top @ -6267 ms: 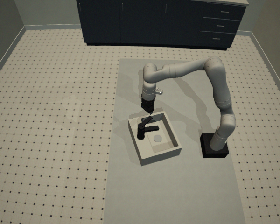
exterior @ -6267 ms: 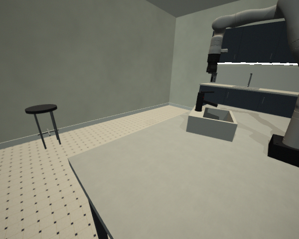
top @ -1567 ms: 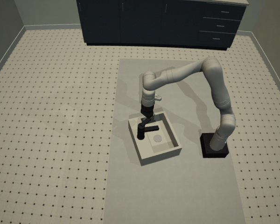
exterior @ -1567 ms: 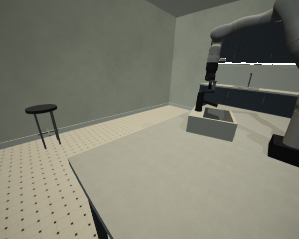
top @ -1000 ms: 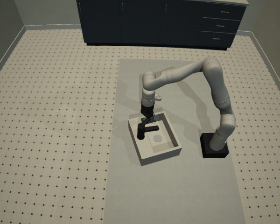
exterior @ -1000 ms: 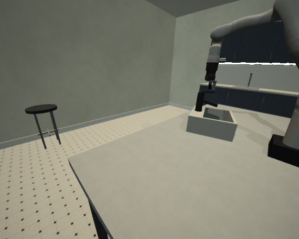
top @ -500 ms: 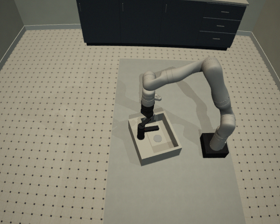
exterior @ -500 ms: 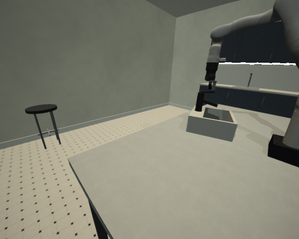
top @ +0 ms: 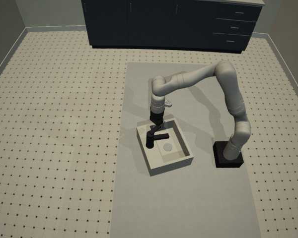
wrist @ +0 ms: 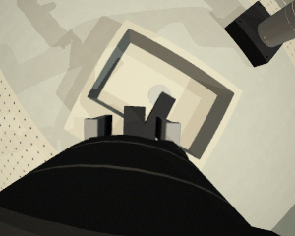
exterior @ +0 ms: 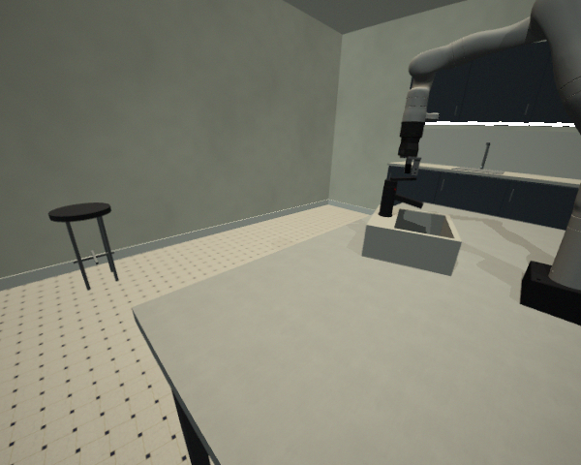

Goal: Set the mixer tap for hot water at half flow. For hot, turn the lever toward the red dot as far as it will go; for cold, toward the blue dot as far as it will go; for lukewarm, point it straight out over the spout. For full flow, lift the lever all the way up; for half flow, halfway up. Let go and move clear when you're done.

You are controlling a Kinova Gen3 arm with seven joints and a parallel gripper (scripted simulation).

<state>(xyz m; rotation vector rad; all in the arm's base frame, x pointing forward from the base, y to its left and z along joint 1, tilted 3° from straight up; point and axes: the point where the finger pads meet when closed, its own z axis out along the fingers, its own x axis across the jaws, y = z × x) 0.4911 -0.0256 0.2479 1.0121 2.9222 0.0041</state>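
The lever lies 4 cm below my hand, 2 cm to the left of it and 2 cm ahead of it. From my hand the other things lie so: sink basin: 27 cm below, 6 cm behind.
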